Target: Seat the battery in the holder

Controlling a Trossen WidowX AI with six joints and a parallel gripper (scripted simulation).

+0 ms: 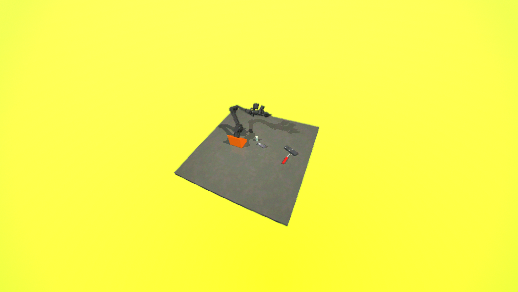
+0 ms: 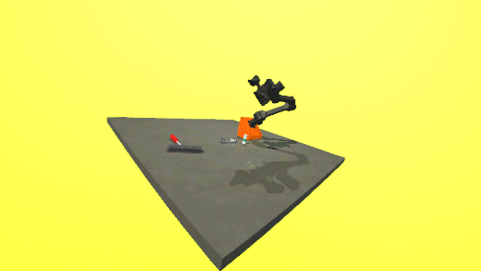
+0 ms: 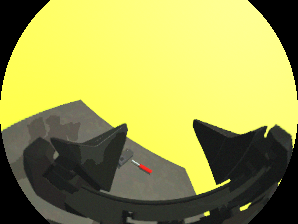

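My gripper tip is 34 cm above the battery, 14 cm past it and 10 cm to the left of it.
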